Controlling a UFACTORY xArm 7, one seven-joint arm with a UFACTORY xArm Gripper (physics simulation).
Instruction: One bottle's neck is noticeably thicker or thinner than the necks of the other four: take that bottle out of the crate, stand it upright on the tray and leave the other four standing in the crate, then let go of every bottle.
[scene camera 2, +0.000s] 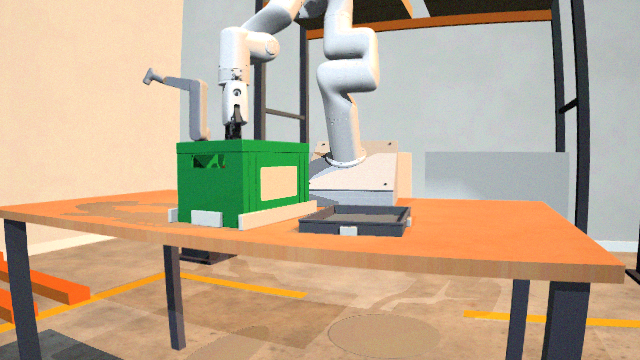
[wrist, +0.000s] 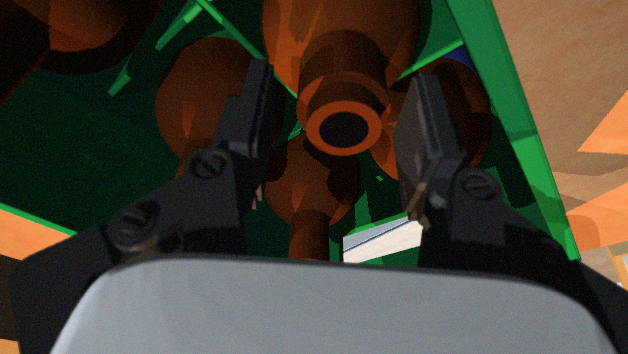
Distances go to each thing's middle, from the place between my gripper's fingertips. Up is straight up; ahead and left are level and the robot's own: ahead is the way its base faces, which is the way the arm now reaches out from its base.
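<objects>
With the crate rail (scene camera 2: 252, 220) as my reference, my hand is 14 cm to the right of it, 1 cm short of it and 13 cm above it.
</objects>
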